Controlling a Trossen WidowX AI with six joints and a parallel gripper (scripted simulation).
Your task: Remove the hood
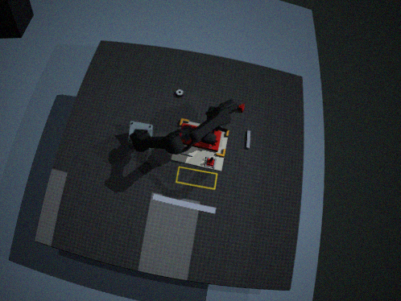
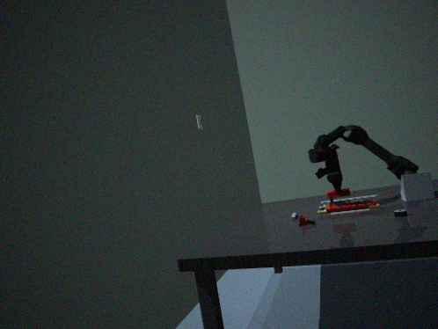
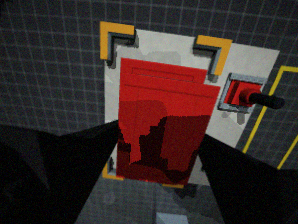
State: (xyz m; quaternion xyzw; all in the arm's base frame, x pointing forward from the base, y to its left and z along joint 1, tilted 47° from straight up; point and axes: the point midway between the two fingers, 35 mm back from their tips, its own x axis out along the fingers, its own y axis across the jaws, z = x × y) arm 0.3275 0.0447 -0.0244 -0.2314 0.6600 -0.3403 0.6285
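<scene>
My gripper tip is now 340 mm to the left of the long pale strip, 80 mm past it and 80 mm above it. Round my gripper tip: grey ring 260 mm to the left, 170 mm behind, 70 mm below; then red hood 10 mm above.
</scene>
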